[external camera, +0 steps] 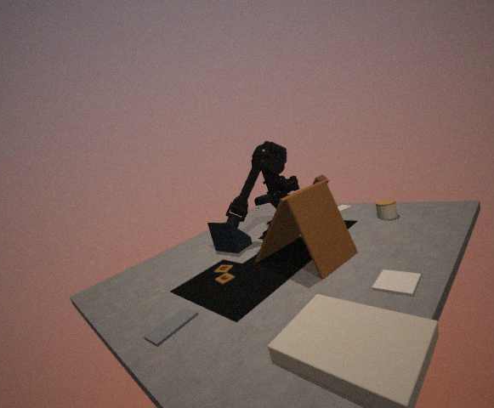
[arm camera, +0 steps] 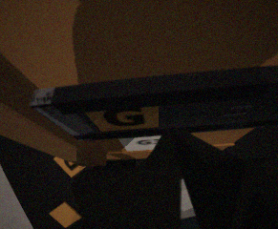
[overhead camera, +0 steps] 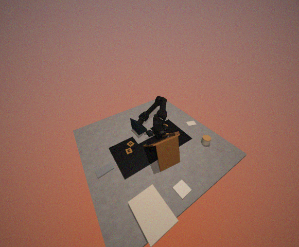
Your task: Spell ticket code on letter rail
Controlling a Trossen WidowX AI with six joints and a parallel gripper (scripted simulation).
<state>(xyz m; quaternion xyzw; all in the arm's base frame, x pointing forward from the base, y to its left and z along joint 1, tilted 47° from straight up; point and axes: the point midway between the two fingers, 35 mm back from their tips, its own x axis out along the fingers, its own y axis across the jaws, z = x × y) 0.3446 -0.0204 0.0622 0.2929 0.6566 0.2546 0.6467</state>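
The white ticket lies 4 cm behind my gripper tip, 2 cm to the left of it and 8 cm below it. The rest, counted from my gripper tip: lidded cream jar 17 cm ahead, 45 cm to the left, 13 cm below; then white pad 40 cm ahead, 4 cm to the right, 16 cm below; then black mat 13 cm behind, 2 cm to the right, 16 cm below.
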